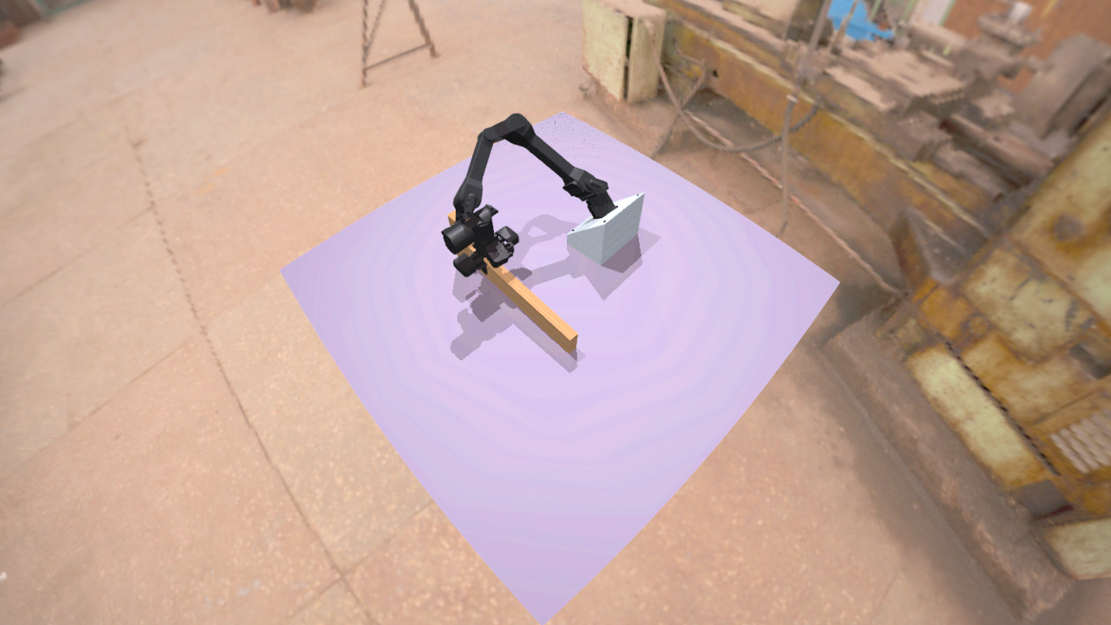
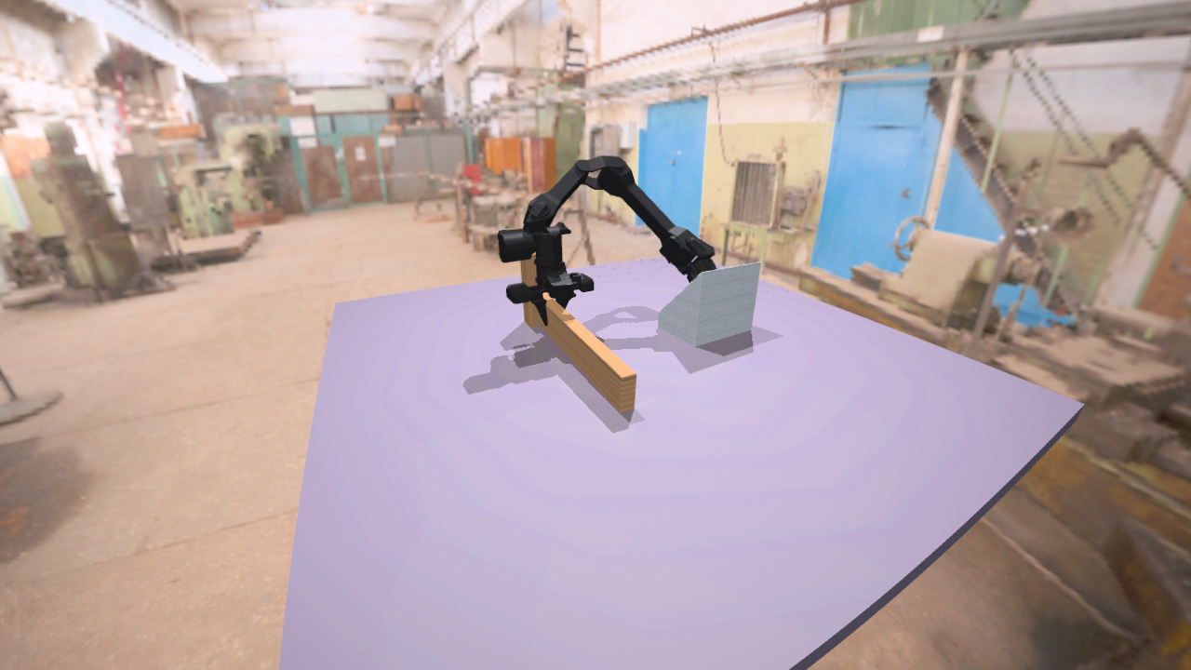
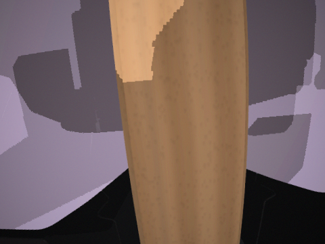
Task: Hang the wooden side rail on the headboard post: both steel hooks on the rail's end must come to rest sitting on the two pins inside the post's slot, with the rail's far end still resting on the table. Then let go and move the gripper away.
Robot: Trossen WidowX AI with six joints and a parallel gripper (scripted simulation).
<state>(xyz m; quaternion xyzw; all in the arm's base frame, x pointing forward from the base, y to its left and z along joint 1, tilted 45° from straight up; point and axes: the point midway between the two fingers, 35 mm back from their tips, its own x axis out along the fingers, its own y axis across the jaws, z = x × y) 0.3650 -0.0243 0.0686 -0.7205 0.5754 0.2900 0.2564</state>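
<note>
The wooden headboard post is 1 cm ahead of my gripper tip, 11 cm to the right of it and 4 cm above it.
</note>
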